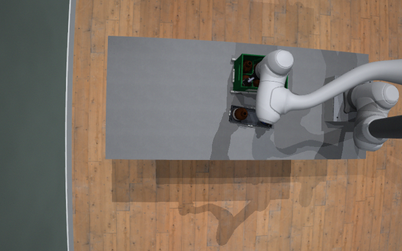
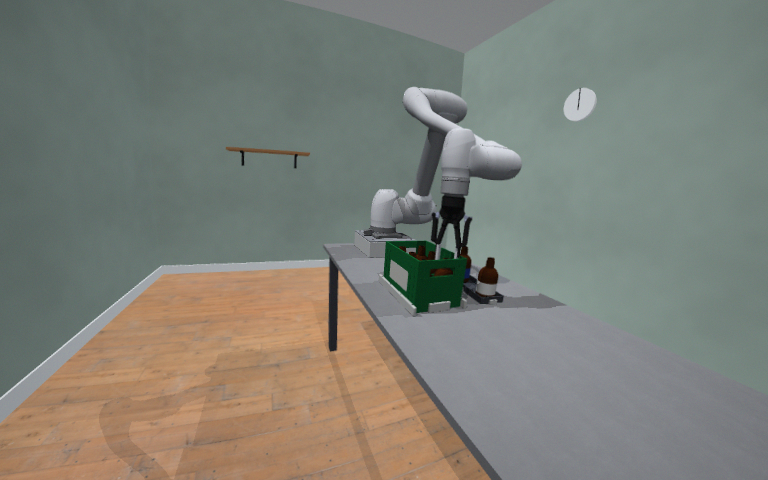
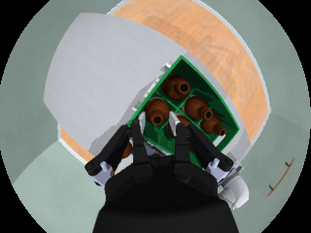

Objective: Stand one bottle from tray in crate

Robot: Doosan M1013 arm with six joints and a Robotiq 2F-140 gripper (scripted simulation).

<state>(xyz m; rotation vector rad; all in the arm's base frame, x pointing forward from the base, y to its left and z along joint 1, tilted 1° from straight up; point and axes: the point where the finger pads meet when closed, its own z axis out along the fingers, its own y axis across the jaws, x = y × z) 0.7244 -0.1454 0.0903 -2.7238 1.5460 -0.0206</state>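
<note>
My hand is 9 cm above the brown bottle. Round my hand: green crate 9 cm behind, 3 cm to the right, 9 cm below; then dark tray 5 cm behind, 21 cm to the left, 16 cm below.
</note>
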